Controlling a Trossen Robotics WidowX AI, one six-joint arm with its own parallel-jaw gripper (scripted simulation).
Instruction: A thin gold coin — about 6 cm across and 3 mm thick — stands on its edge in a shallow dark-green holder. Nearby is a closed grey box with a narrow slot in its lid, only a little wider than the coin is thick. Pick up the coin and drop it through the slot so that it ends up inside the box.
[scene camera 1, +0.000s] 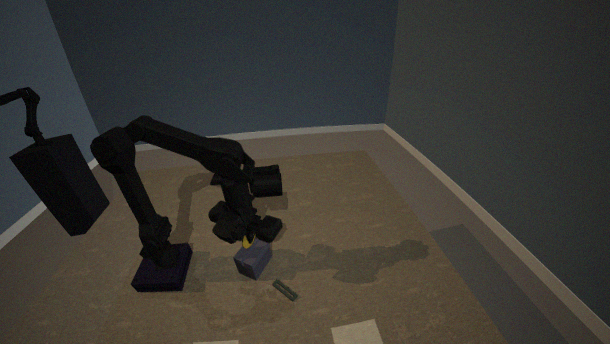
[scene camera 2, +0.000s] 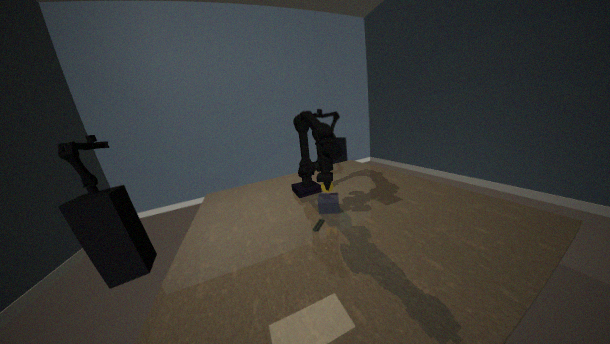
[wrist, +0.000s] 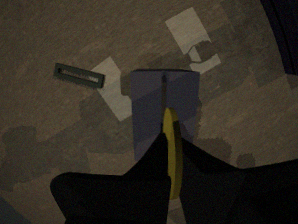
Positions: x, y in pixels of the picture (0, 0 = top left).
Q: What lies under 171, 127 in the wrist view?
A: A gold coin.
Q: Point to my gripper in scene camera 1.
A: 250, 242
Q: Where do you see my gripper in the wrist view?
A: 166, 138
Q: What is my gripper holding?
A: A gold coin.
